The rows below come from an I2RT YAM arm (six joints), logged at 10 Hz.
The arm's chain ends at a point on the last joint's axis. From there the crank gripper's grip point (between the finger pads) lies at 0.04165 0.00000 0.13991 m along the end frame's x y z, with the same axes.
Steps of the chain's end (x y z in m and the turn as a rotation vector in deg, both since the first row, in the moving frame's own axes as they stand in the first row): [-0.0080 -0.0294 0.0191 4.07 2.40 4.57]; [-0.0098 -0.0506 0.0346 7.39 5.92 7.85]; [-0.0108 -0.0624 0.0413 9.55 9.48 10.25]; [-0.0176 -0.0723 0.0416 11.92 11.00 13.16]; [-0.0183 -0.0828 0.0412 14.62 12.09 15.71]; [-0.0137 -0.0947 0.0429 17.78 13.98 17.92]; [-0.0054 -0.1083 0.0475 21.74 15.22 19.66]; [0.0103 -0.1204 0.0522 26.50 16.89 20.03]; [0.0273 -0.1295 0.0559 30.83 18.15 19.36]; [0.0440 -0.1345 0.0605 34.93 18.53 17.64]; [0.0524 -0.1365 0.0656 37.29 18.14 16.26]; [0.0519 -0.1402 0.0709 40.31 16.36 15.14]
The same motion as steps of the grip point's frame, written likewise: [-0.0019 -0.0357 0.0170 4.07 2.40 4.57]; [0.0052 -0.0616 0.0288 7.39 5.92 7.85]; [0.0129 -0.0754 0.0313 9.55 9.48 10.25]; [0.0101 -0.0875 0.0292 11.92 11.00 13.16]; [0.0127 -0.1012 0.0266 14.62 12.09 15.71]; [0.0225 -0.1171 0.0245 17.78 13.98 17.92]; [0.0348 -0.1367 0.0251 21.74 15.22 19.66]; [0.0554 -0.1574 0.0237 26.50 16.89 20.03]; [0.0759 -0.1751 0.0213 30.83 18.15 19.36]; [0.0936 -0.1897 0.0202 34.93 18.53 17.64]; [0.1011 -0.1979 0.0225 37.29 18.14 16.26]; [0.0970 -0.2095 0.0257 40.31 16.36 15.14]
